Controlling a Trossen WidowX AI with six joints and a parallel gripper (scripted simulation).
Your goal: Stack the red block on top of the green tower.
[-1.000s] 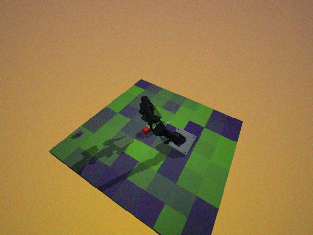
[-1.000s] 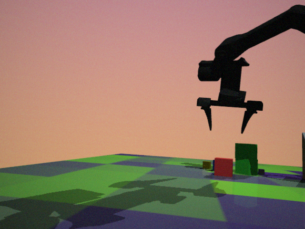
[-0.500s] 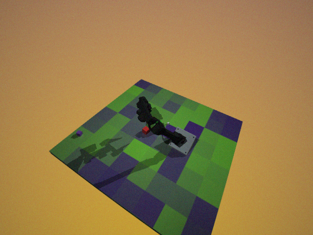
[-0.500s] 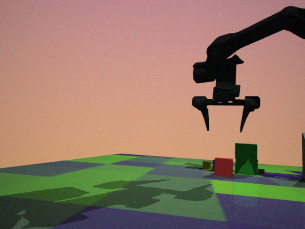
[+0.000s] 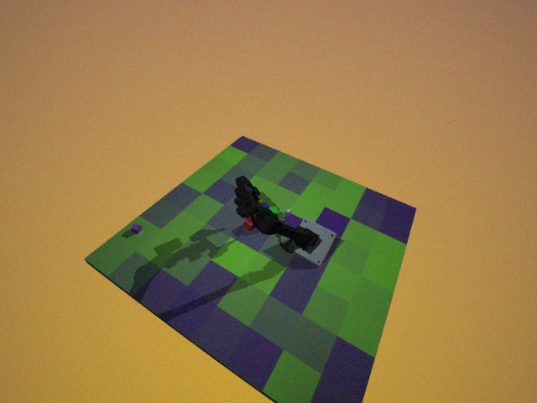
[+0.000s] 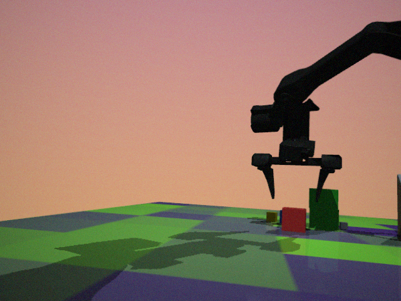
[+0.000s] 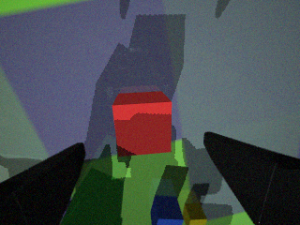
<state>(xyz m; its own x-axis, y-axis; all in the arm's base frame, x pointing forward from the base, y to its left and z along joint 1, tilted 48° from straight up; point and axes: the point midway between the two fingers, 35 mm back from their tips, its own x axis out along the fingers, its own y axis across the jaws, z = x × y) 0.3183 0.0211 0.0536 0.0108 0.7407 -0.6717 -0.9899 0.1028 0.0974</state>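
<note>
The red block lies 40 mm below my gripper tip. Round my gripper tip: small yellow block (40 mm ahead, 170 mm to the right, 50 mm below); purple block (450 mm ahead, 360 mm to the left, 50 mm below); blue block (150 mm to the right, 50 mm below).
</note>
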